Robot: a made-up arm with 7 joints.
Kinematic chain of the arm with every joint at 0, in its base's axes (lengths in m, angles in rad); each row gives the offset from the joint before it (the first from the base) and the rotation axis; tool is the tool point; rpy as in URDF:
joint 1: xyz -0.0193 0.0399 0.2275 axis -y
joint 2: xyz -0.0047 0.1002 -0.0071 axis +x
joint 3: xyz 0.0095 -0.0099 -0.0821 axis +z
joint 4: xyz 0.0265 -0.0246 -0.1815 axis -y
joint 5: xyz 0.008 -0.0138 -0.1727 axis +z
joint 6: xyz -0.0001 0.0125 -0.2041 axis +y
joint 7: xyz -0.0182 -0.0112 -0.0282 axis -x
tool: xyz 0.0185 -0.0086 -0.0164 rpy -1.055 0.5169 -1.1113
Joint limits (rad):
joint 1: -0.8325..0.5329
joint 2: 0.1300..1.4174
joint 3: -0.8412..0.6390
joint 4: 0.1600..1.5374
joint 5: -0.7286..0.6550
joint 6: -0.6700..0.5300
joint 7: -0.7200..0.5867
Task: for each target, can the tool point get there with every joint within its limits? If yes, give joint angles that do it. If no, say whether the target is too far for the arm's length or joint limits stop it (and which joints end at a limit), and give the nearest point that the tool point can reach.
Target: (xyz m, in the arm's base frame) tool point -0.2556 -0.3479 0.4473
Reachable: no: joint limits stop it (at a limit: joint 1, joint 2, joint 3, joint 4, joint 6, joint 7) | nearest point -0.0815 -0.1976 -0.1628 | short by 0.652 m
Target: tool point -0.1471 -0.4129 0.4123
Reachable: no: joint limits stop it (at a limit: joint 1, joint 2, joint 3, joint 4, joint 6, joint 7) | nearest point -0.0783 -0.1968 -0.1619 | short by 0.617 m
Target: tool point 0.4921 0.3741 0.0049
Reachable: yes | joints 0.3655 0.2738 0.4125 1.1067 0.1594 -0.2983 -0.3571
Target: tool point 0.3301 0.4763 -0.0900
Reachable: yes | joints -0.2860 1.2974 -0.0907 1.2977 0.1685 0.3024 0.3397
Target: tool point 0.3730 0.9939 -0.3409
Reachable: no: too far | nearest point 0.2300 0.6794 -0.1337 | short by 0.403 m
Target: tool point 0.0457 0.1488 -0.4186
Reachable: yes | joints -0.3976 0.3602 -0.4026 0.8547 0.2828 -0.0350 0.1018
